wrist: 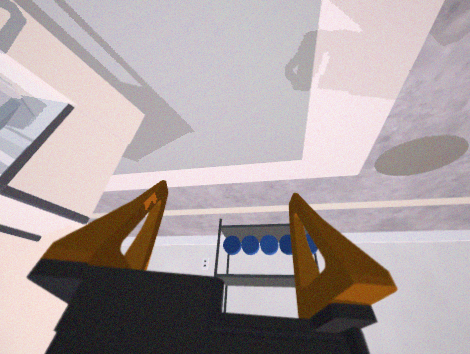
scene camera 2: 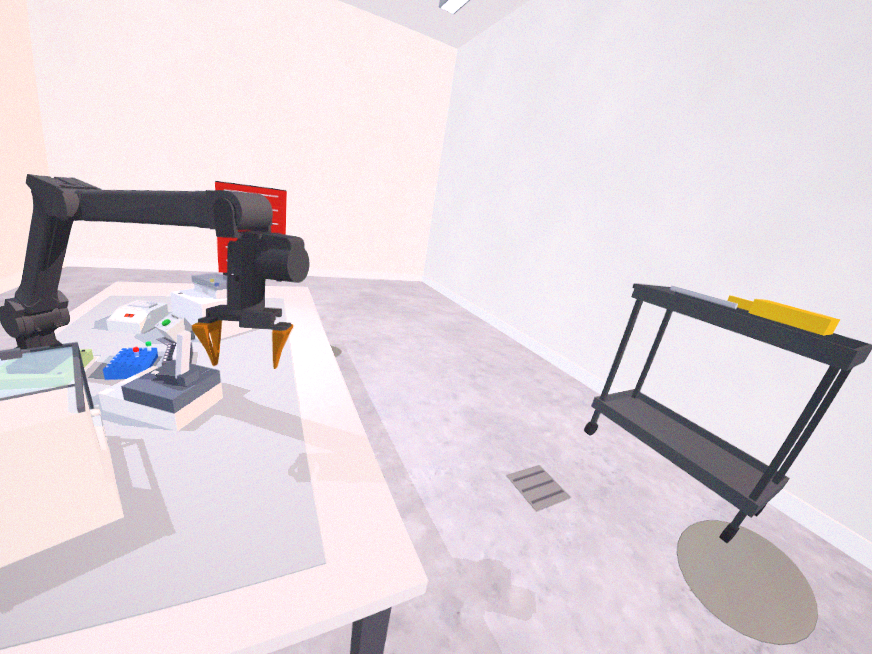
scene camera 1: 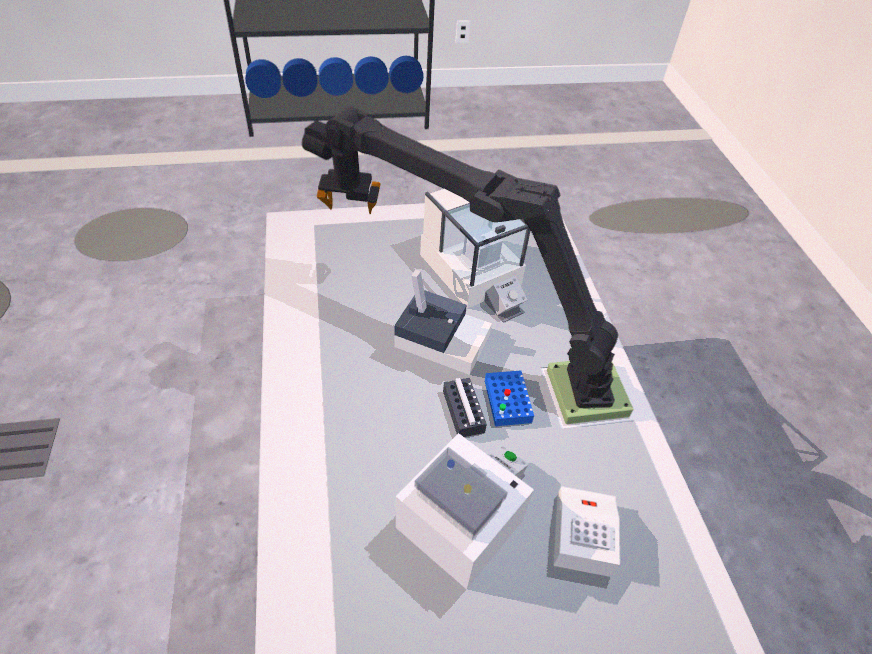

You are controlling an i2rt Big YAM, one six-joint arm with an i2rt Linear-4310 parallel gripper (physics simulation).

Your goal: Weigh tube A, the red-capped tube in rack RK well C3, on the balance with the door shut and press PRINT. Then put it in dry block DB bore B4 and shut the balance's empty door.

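Places are measured from the arm's base along level axes (x ahead, y left, z up), in centimetres.
Where they show: gripper, fingertip midpoint: (wrist: 229, 192) (scene camera 2: 245, 366) (scene camera 1: 351, 210); arm's base at its link origin: (scene camera 1: 589, 386).
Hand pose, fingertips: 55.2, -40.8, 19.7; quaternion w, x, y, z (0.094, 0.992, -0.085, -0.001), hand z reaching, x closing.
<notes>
Things, the pixels of their centre, and the offset from my fingertips, as dx, dy, dz. "*": a spot on its surface instead.
- glass-walled balance at the middle of its body: (scene camera 2: 27, 425) (scene camera 1: 483, 248) -33.8, +1.9, -11.2
- grey control panel at the middle of its body: (scene camera 1: 512, 295) -40.5, +14.5, -16.0
- Tube A's red cap at the middle of its body: (scene camera 1: 507, 392) (scene camera 2: 135, 349) -35.0, +43.6, -17.4
- blue rack at the middle of its body: (scene camera 1: 508, 397) (scene camera 2: 132, 362) -35.9, +42.6, -20.8
- dark-topped device at a spot on its surface: (scene camera 1: 431, 323) * -18.9, +25.1, -14.3
- black strip rack at the middle of its body: (scene camera 1: 464, 405) (scene camera 2: 178, 355) -25.3, +45.1, -20.0
- large white box at the middle of its body: (scene camera 1: 477, 487) (scene camera 2: 200, 306) -25.0, +68.8, -12.8
My gripper (scene camera 1: 350, 209) (scene camera 2: 245, 366) (wrist: 229, 192) is open and empty, pointing down high above the table's far left end, left of the balance in scene camera 1. The glass-walled balance (scene camera 1: 433, 242) (scene camera 2: 49, 478) (wrist: 95, 145) stands at the back; its door position is unclear. A grey control panel (scene camera 1: 508, 295) with buttons stands before it. Tube A's red cap (scene camera 1: 507, 392) (scene camera 2: 135, 349) shows in the blue rack (scene camera 1: 521, 416) (scene camera 2: 130, 362), far from the gripper. The white block with a grid of bores (scene camera 1: 588, 549) (scene camera 2: 133, 320) and red display stands at the front right.
A dark-topped device (scene camera 1: 431, 323) (scene camera 2: 172, 390) with an upright white post stands between balance and rack. A black strip rack (scene camera 1: 452, 401) lies beside the blue rack. A large white box (scene camera 1: 436, 524) with a grey lid stands nearer. The arm reaches over the balance.
</notes>
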